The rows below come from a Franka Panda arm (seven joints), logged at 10 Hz.
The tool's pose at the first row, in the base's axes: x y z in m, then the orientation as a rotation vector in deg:
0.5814 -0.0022 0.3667 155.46 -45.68 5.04
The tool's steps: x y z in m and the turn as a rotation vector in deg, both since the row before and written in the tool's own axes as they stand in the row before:
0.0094 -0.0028 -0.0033 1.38 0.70 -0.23
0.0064 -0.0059 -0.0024 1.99 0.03 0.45
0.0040 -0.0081 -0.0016 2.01 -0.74 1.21
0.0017 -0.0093 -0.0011 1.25 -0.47 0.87
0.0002 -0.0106 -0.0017 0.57 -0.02 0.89
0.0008 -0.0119 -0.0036 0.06 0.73 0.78
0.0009 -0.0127 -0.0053 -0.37 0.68 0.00
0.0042 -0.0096 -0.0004 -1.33 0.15 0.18
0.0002 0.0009 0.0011 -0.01 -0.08 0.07
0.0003 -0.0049 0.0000 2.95 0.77 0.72
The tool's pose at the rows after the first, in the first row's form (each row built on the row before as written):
0.5909 -0.0038 0.3704 156.66 -45.39 6.52
0.5995 -0.0016 0.3722 158.35 -46.31 7.51
0.6072 0.0033 0.3726 159.98 -48.50 7.61
0.6138 0.0102 0.3722 160.94 -50.05 7.68
0.6200 0.0190 0.3722 161.11 -51.42 8.05
0.6275 0.0288 0.3741 160.61 -52.38 9.20
0.6355 0.0395 0.3776 160.04 -52.16 9.96
0.6445 0.0448 0.3773 158.70 -52.16 9.53
0.6442 0.0437 0.3764 158.69 -52.28 9.43
0.6474 0.0474 0.3756 160.82 -53.59 12.11

